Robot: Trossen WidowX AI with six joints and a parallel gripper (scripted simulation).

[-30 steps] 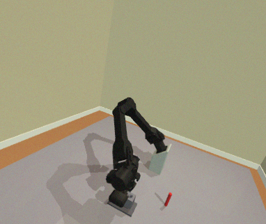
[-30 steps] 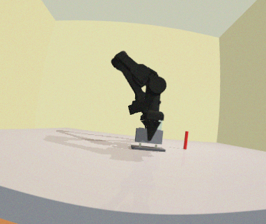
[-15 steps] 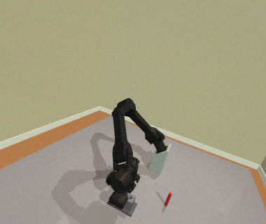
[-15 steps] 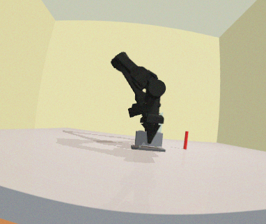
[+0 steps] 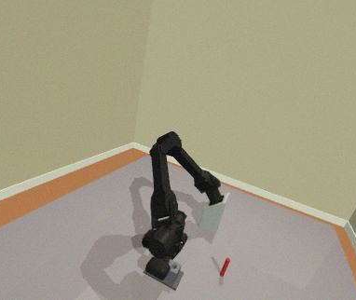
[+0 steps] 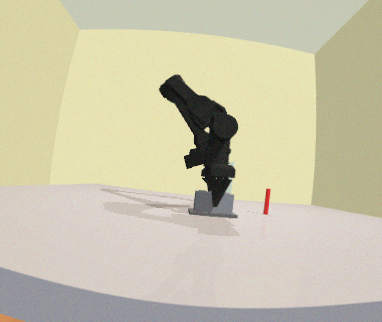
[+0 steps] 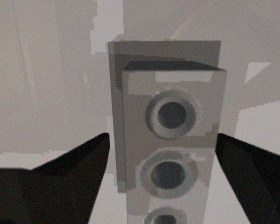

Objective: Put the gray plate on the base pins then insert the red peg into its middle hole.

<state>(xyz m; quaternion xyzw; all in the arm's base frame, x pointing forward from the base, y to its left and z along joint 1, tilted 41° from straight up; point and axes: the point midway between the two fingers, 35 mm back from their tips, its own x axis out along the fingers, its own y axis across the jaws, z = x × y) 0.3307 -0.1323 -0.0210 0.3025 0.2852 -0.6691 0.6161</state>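
Right now my gripper tip is 20 mm below the gray plate. Round my gripper tip: pin base (20 mm below); red peg (100 mm behind, 190 mm to the left, 20 mm above).
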